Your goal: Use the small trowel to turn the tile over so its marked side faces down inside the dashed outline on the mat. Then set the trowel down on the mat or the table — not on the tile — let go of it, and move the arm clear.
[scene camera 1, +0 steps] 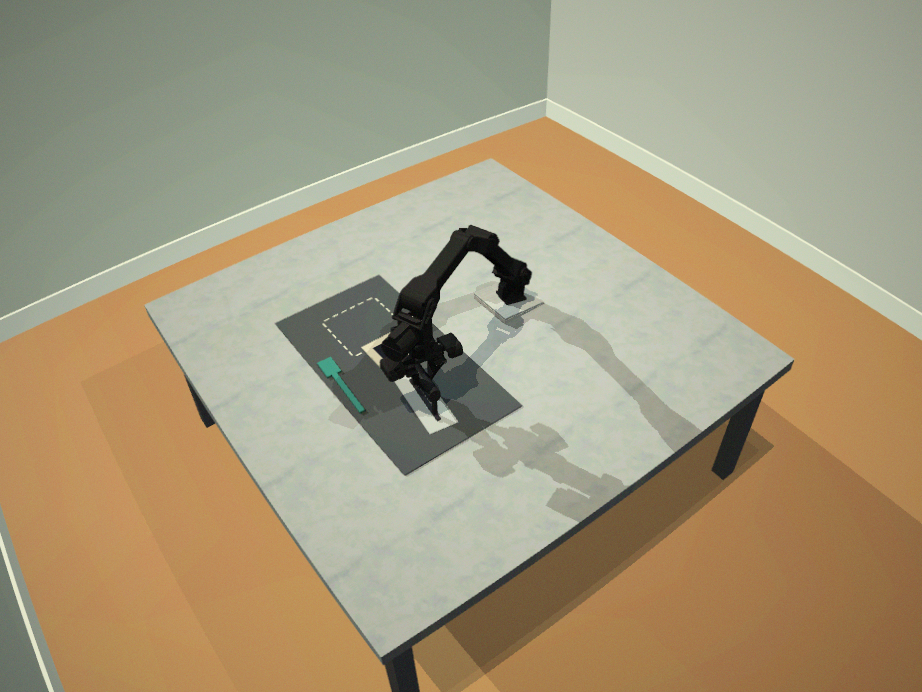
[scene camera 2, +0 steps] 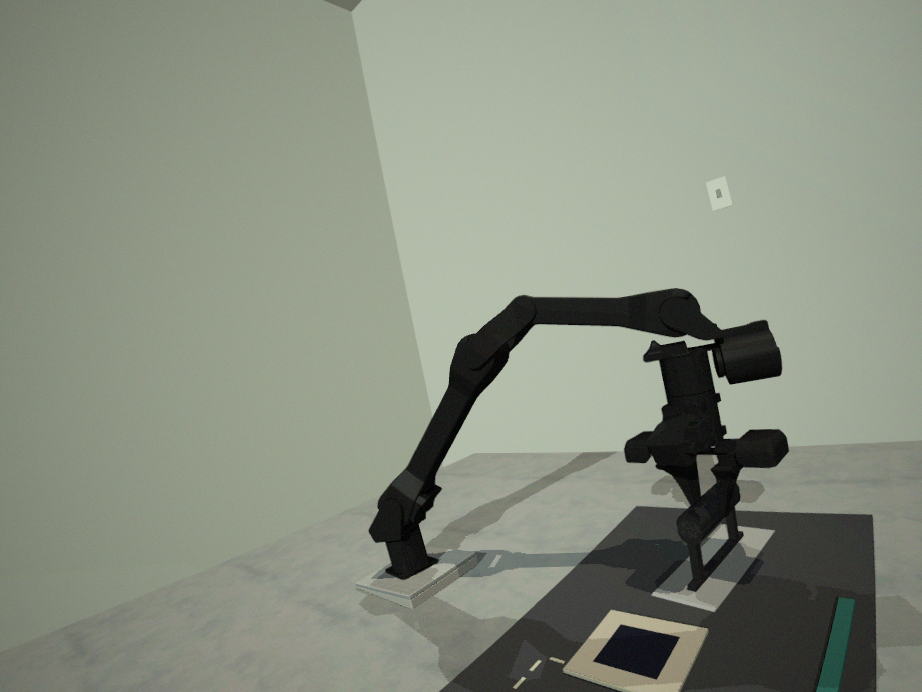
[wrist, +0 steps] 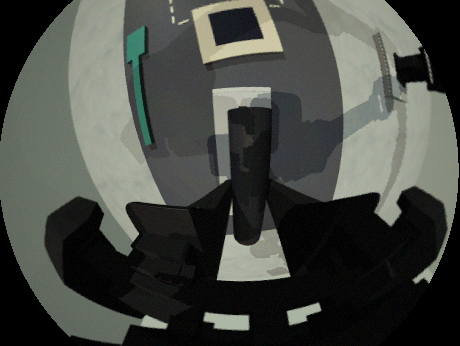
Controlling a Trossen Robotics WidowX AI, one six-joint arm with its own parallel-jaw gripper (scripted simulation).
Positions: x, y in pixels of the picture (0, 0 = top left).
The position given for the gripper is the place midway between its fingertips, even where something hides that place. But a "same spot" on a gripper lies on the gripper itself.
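The gripper is visible in scene camera 2 [711, 513], and both scene camera 1 and the wrist view show it as well. For the gripper, [scene camera 1: 433, 365] and [wrist: 290, 253] are the same spot.
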